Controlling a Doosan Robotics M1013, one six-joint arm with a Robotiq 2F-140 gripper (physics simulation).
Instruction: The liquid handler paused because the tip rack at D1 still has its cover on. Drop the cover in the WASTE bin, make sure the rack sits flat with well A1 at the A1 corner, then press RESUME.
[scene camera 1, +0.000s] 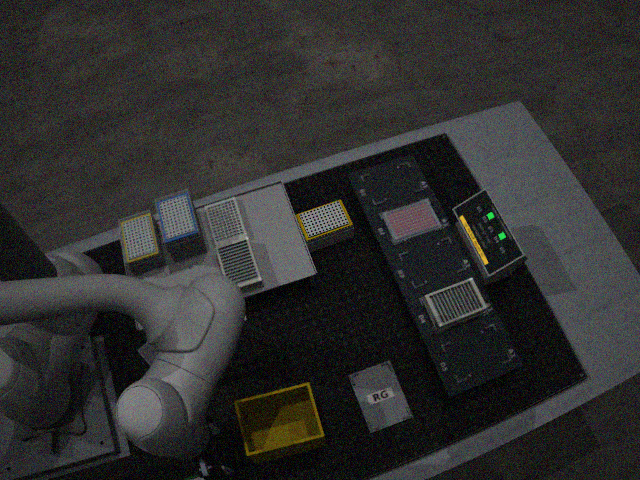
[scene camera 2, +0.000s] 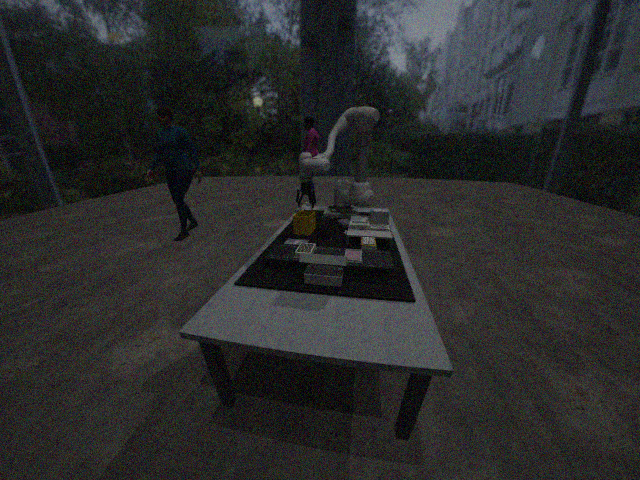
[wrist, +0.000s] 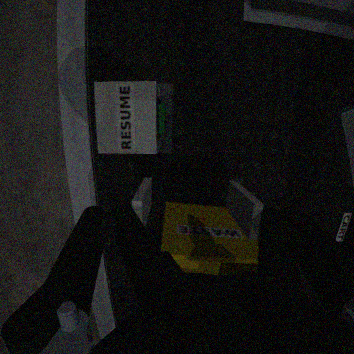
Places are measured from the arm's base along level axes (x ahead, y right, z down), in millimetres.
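Pixels of known places: gripper, fingertip midpoint: (scene camera 1: 219, 452) (wrist: 189, 192); arm's base, origin of the base link: (scene camera 1: 51, 401) (scene camera 2: 342, 209).
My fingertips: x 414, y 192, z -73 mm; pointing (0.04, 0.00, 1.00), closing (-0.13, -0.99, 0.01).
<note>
For each thing: its middle in the pictures, then the offset to it from my fingertips. "spot": a spot on its surface instead. Level surfaces: height alone.
- yellow WASTE bin, body centre: (wrist: 198, 271) (scene camera 1: 281, 424) (scene camera 2: 304, 222) dy -43, dx +135, dz +37 mm
- white RESUME box, body centre: (wrist: 135, 118) dy +76, dx -65, dz +53 mm
- yellow-edged tip rack, body centre: (scene camera 1: 324, 225) (scene camera 2: 368, 245) dy -525, dx +328, dz +73 mm
- dark deck, its level: dz +51 mm
- pink plate, body centre: (scene camera 1: 411, 220) (scene camera 2: 353, 255) dy -475, dx +541, dz +44 mm
- white slatted plate, body centre: (scene camera 1: 455, 304) (scene camera 2: 305, 250) dy -229, dx +576, dz +35 mm
- yellow-edged rack, body centre: (scene camera 1: 139, 238) dy -541, dx -129, dz -13 mm
- blue-edged rack, body centre: (scene camera 1: 176, 217) (scene camera 2: 379, 211) dy -555, dx -22, dz -46 mm
- grey RG plate, body centre: (scene camera 1: 380, 396) (scene camera 2: 296, 242) dy -74, dx +362, dz +98 mm
- panel, surface spot: (scene camera 1: 488, 235) spot: dy -361, dx +695, dz -14 mm
My gripper (scene camera 2: 306, 202) (wrist: 189, 192) is open and empty. It hangs above the table beside the yellow WASTE bin (scene camera 1: 289, 449) (scene camera 2: 303, 223) (wrist: 180, 215); the arm hides most of it in scene camera 1. In the wrist view the white RESUME box (wrist: 110, 117), with green on one side, stands beyond the fingertips. A yellow-edged tip rack (scene camera 1: 324, 221) (scene camera 2: 368, 241) stands beside the dark deck (scene camera 1: 431, 258). The deck holds a pink plate (scene camera 1: 412, 220) and a white slatted plate (scene camera 1: 455, 302). I cannot make out the cover, slot D1 or the A1 corner.
A grey tray (scene camera 1: 273, 222) holds a yellow-edged rack (scene camera 1: 139, 237), a blue-edged rack (scene camera 1: 177, 215) and white plates. A grey RG plate (scene camera 1: 372, 415) lies near the bin. A panel (scene camera 1: 488, 235) with two green lights stands beyond the deck. The table edge (wrist: 75, 165) is at left in the wrist view.
</note>
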